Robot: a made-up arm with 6 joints.
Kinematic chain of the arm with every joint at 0, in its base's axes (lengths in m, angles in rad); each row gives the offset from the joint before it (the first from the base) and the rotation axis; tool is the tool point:
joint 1: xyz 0 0 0.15 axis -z
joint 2: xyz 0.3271 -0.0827 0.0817 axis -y
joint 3: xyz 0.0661 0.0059 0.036 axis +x
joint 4: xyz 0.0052 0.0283 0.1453 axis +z
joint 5: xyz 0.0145 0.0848 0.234 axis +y
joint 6: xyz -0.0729 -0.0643 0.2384 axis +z
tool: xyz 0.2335 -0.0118 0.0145
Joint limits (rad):
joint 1: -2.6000..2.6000
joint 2: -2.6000..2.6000
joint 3: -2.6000..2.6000
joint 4: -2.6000..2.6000
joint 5: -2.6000..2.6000
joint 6: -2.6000..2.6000
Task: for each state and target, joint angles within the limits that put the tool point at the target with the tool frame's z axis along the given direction. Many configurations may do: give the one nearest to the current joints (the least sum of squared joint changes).
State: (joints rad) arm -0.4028 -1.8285 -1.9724 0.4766 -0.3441 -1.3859
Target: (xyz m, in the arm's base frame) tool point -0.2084 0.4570 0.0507 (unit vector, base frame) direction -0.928 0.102 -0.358
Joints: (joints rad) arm -0.4730 -1.7097 -2.2740 0.4424 0.5373 -1.5996
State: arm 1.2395 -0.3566 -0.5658 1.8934 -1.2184 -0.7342
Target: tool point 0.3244 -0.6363 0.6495 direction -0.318 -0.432 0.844
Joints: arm 1.4606 -0.1248 -0.8966 1.8726 -1.2981 -0.8333
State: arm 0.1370 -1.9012 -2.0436 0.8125 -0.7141 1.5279
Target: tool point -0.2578 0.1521 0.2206 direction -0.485 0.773 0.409
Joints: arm 0.4374 -1.5272 -2.6000 0.0864 -0.4597 1.1502
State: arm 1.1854 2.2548 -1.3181 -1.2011 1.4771 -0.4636
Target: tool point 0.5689 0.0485 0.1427 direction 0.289 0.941 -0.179
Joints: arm 0.9199 2.2649 -1.9738 -1.2996 1.0263 -1.1457
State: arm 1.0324 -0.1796 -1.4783 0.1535 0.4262 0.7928
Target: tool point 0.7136 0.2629 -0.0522 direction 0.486 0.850 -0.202
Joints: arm 0.3035 0.0999 -1.8291 -0.1565 0.1922 0.8810
